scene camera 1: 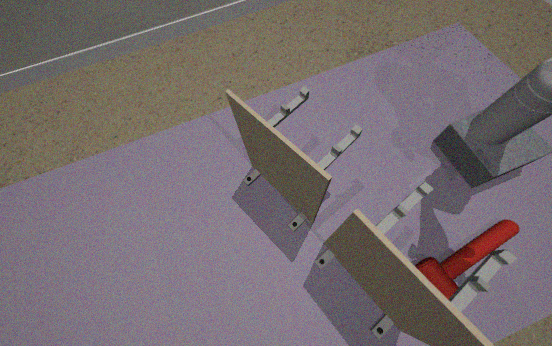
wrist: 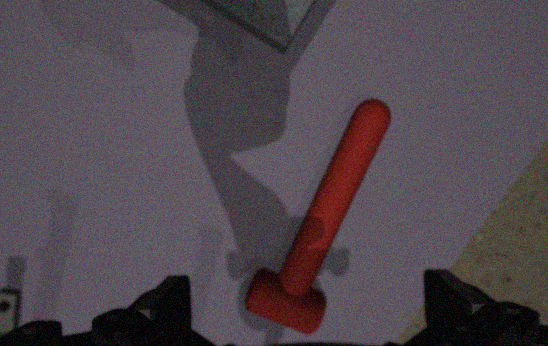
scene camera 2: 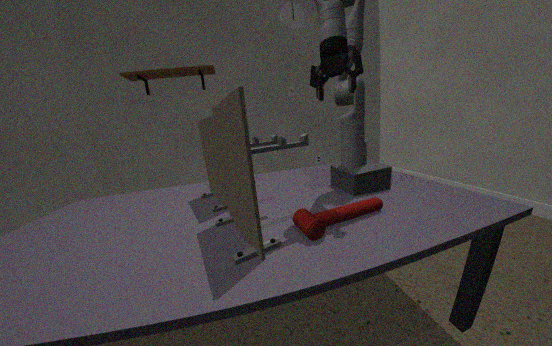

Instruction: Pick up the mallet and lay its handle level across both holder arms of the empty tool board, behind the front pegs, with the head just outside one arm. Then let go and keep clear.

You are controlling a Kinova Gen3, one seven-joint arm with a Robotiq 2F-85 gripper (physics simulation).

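Frame: origin at the arm's base, x left, y ahead, z down, level; millimetres.
Where they show: gripper, fingertip midpoint: (wrist: 305, 298) (scene camera 2: 335, 96); arm's base, link origin: (scene camera 1: 489, 129) (scene camera 2: 352, 164).
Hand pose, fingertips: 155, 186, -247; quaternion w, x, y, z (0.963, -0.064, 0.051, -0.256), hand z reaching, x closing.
Each offset is from my fingertips to the centre of the thing, as dx, dy, dz.
The red mallet {+75, +32, +314} (scene camera 1: 475, 252) (scene camera 2: 347, 212) (wrist: 335, 195) lies flat on the table, beneath the near board's arms; its head points toward that board and its handle toward the robot base. The near tool board {+2, +248, +168} (scene camera 1: 400, 280) (scene camera 2: 231, 165) stands upright with two pale holder arms, one arm (scene camera 1: 407, 204) farther from the mallet and one arm (scene camera 1: 482, 280) overlapping it in view. Nothing lies on these arms. My gripper (scene camera 2: 336, 93) (wrist: 305, 298) is open and empty, fingers down, high above the mallet and above arm height. It does not show in scene camera 1.
A second upright board {-299, +313, +173} (scene camera 1: 280, 160) with two bare pegged arms (scene camera 1: 290, 107) (scene camera 1: 342, 147) stands beyond the near board. The robot base (scene camera 1: 470, 155) (scene camera 2: 361, 179) sits behind the mallet's handle. The table's edge (scene camera 2: 400, 267) runs along the near side. A wall shelf (scene camera 2: 170, 72) hangs behind.
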